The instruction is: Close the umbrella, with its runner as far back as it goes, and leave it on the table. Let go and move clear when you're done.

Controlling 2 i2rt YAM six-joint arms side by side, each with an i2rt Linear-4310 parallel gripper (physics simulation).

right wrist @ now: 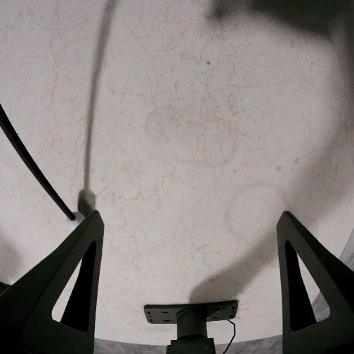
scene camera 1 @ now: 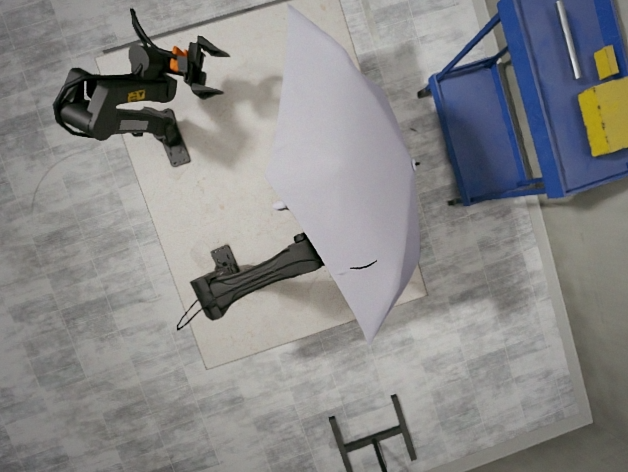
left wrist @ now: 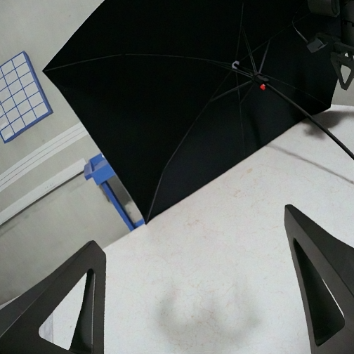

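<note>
The umbrella is spread open, with a pale outside and a black inside. Its white handle end sticks out past the canopy's left edge. In the left wrist view, the black runner with a red button sits high on the shaft, near the canopy, with thin ribs spread around it. My left gripper is open and empty, left of the canopy. My right gripper is open and empty, its left finger close to the handle end in view; the canopy hides it in scene camera 1.
The pale table lies beneath both arms. The right arm reaches under the canopy. A blue cart with yellow boxes stands off the table at the right. A black stand lies beyond the bottom edge.
</note>
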